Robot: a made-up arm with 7 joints. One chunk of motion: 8 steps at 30 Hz.
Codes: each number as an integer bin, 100 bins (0 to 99) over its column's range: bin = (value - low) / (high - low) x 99, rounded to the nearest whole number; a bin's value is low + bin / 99 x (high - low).
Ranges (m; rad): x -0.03..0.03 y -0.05..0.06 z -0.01..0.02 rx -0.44..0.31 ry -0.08..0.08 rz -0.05..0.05
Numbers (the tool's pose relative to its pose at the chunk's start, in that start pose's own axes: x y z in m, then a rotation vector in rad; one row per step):
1: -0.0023 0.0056 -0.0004 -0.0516 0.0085 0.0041
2: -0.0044 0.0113 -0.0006 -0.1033 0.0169 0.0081
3: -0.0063 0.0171 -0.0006 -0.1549 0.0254 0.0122
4: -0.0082 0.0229 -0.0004 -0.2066 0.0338 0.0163
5: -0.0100 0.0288 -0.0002 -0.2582 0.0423 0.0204
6: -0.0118 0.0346 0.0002 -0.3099 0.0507 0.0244
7: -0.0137 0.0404 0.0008 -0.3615 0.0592 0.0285
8: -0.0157 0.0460 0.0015 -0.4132 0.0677 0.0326
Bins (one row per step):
1: 46 50 32 51 55 54
2: 42 55 31 44 60 58
3: 39 60 31 38 65 62
4: 36 66 32 31 70 66
5: 33 71 32 24 76 70
6: 30 76 34 17 81 74
7: 27 81 36 10 86 78
8: 24 86 38 4 91 82

